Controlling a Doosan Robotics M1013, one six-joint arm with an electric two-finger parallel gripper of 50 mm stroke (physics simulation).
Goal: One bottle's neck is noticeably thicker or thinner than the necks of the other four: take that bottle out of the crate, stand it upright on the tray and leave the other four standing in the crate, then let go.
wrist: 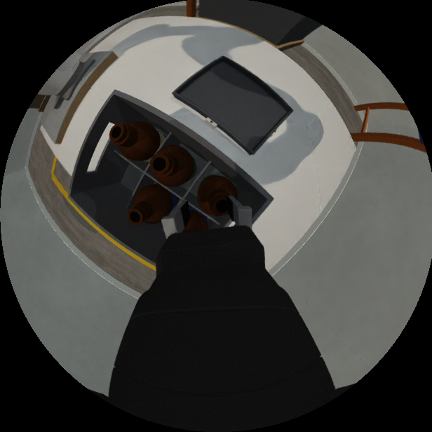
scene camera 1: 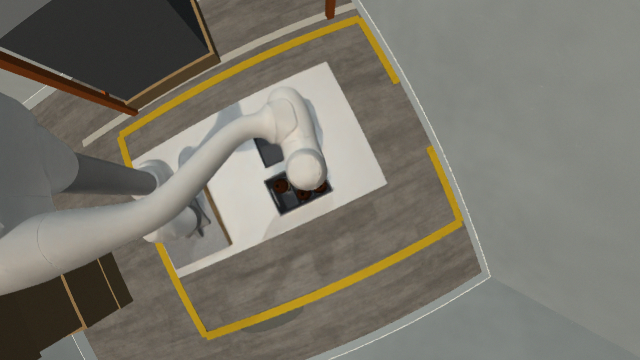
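Where they show: arm's base, origin of the base link: (scene camera 1: 191, 217).
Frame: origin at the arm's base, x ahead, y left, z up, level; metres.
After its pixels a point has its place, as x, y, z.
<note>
The dark crate (scene camera 1: 286, 201) @(0.515, -0.225, -0.044) (wrist: 95, 200) holds five brown bottles. In the wrist view they are one at the upper left (wrist: 137, 141), a middle one (wrist: 175, 167), a right one (wrist: 215, 190), a lower-left one (wrist: 152, 202) and one partly hidden below the gripper (wrist: 195, 223). I cannot tell which neck differs. My gripper (wrist: 207, 206) is open and empty above the crate's right part, with its right finger close to the right bottle's neck; the arm hides it in the scene view. The dark tray (scene camera 1: 270, 152) @(0.590, 0.060, -0.046) (wrist: 235, 105) lies beside the crate and bears no bottle.
The crate and tray are on a white table (scene camera 1: 345, 145) @(0.970, -0.144, -0.052) (wrist: 145, 65). A grey board with a wooden edge strip (scene camera 1: 218, 215) @(0.129, -0.073, -0.039) (wrist: 87, 97) lies near the arm's base. A large dark box (scene camera 1: 125, 45) stands beyond the yellow floor line (scene camera 1: 240, 63).
</note>
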